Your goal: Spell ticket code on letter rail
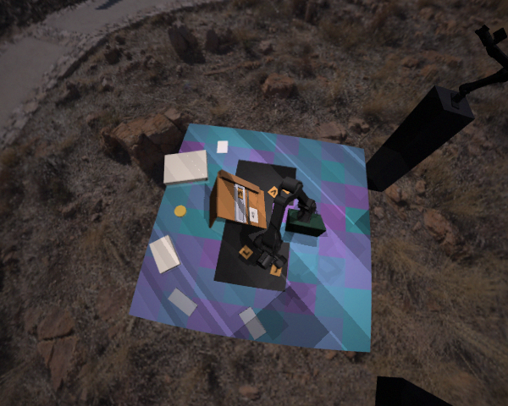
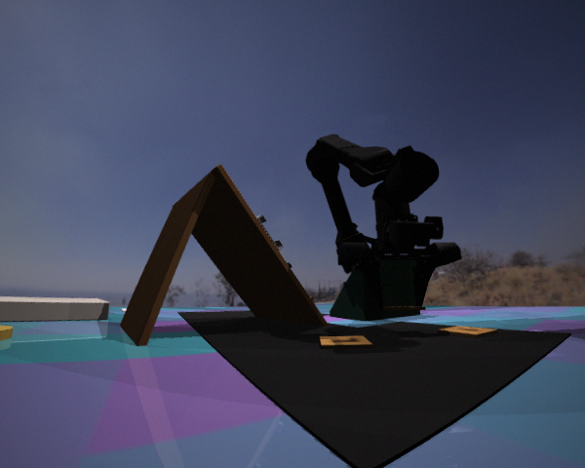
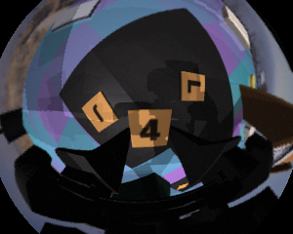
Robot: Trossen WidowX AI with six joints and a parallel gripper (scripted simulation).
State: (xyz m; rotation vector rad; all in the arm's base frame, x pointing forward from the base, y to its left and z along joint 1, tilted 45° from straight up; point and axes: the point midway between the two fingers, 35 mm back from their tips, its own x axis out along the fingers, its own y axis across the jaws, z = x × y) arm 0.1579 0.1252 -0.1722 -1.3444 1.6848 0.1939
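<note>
Now: the white ticket 19 cm to the right of my gripper tip, 11 cm ahead of it and 5 cm above it. From my gripper tip the other things lie so: letter tile (right at my gripper tip); white slab (56 cm ahead, 11 cm to the left, 3 cm below); black mat (21 cm to the right, 4 cm below, 4 cm ahead).
</note>
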